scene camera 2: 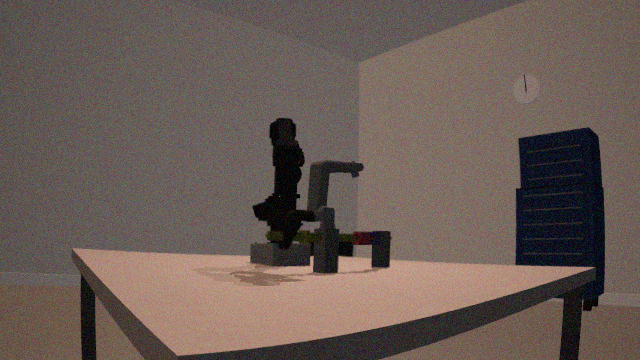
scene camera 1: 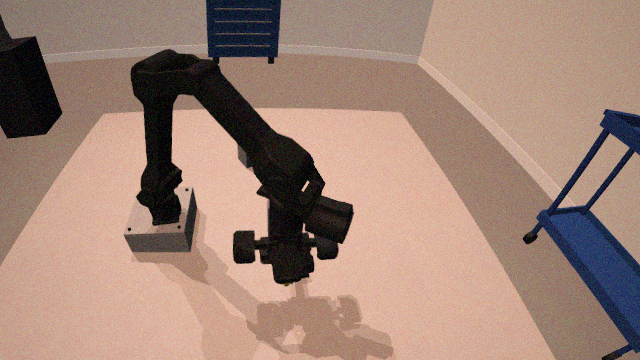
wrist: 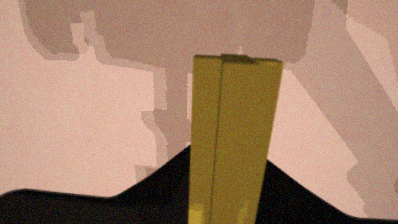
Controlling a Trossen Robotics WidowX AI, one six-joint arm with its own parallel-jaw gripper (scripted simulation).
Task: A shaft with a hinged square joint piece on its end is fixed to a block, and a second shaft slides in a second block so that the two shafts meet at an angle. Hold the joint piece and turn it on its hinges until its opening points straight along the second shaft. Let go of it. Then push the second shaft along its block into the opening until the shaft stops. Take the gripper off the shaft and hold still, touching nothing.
Path:
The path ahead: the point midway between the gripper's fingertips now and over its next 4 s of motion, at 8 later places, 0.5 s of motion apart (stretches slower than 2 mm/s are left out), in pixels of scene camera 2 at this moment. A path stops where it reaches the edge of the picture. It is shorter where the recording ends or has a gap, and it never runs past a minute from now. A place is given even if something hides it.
My gripper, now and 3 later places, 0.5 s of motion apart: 283,249; 290,249; 298,249; 298,245

